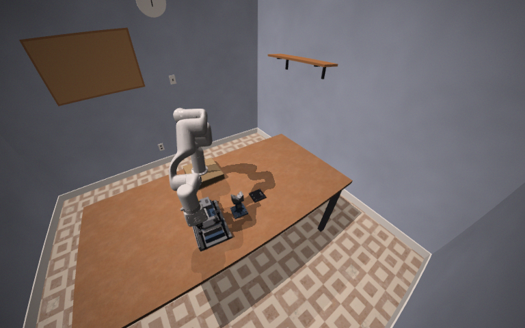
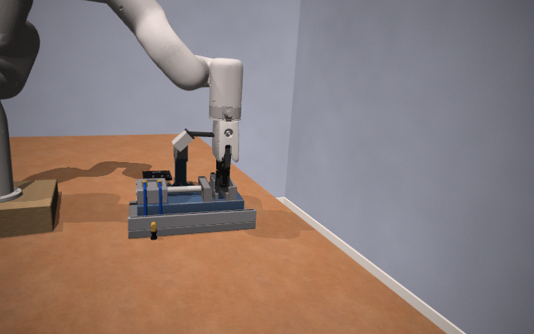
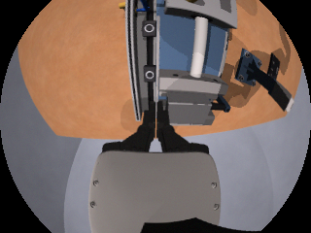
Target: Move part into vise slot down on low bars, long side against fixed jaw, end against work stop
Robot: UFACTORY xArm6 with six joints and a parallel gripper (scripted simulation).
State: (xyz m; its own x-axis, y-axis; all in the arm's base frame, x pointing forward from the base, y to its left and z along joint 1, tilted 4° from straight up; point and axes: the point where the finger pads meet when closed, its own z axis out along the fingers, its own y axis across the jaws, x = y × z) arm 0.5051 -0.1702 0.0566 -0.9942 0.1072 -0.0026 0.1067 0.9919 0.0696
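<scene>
The part is 4 cm to the left of my hand and 3 cm below it. The rest, counted from my hand: moving jaw: 3 cm behind, 6 cm to the left, 4 cm below; then black work stop: 1 cm ahead, 10 cm to the left, 3 cm below; then fixed jaw: 3 cm ahead, 5 cm to the left, 4 cm below.
</scene>
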